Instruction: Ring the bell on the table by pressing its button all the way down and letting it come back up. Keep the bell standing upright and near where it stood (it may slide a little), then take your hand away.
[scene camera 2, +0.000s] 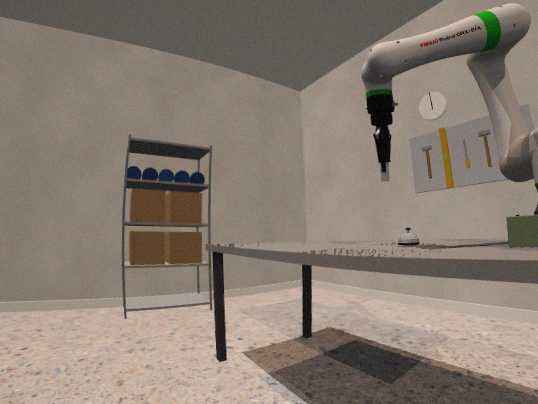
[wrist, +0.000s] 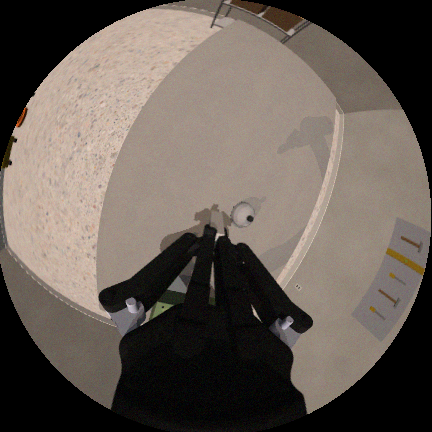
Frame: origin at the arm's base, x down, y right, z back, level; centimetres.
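Seen in the pictures: gripper, fingertip midpoint: (scene camera 2: 385, 181) (wrist: 214, 219).
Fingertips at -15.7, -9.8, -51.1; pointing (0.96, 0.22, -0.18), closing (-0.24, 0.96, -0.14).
A point is followed by its place in that frame, as x, y, z.
The bell (scene camera 2: 408, 238) @[5.0, 3.8, -49.6] (wrist: 242, 214) @[3.3, 5.3, -51.2] is a pale silver dome with a small black button (scene camera 2: 408, 229) @[1.5, 6.4, -50.6] (wrist: 250, 218) @[0.9, 7.0, -51.1] on top. It stands upright on the table (scene camera 2: 280, 248) @[7.5, -24.7, -92.2] (wrist: 200, 125) @[7.5, -16.1, -72.6]. My gripper (scene camera 2: 384, 175) @[-15.7, -9.8, -51.1] (wrist: 214, 219) @[-15.7, -9.8, -51.1] is shut with its fingertips together and holds nothing. It points down and hangs well above the table, apart from the bell. In the scene view it is up and to the left of the bell; in the wrist view the bell shows just to the right of the fingertips.
A green block (scene camera 2: 522, 231) @[3.6, -13.3, -10.3] (wrist: 162, 309) @[-0.2, -10.5, -9.2] is at the arm's base. A shelf rack (scene camera 2: 210, 227) with boxes and blue round things stands by the wall beyond the table. A tool board (scene camera 2: 460, 172) (wrist: 367, 305) and a clock (scene camera 2: 432, 105) are on the wall.
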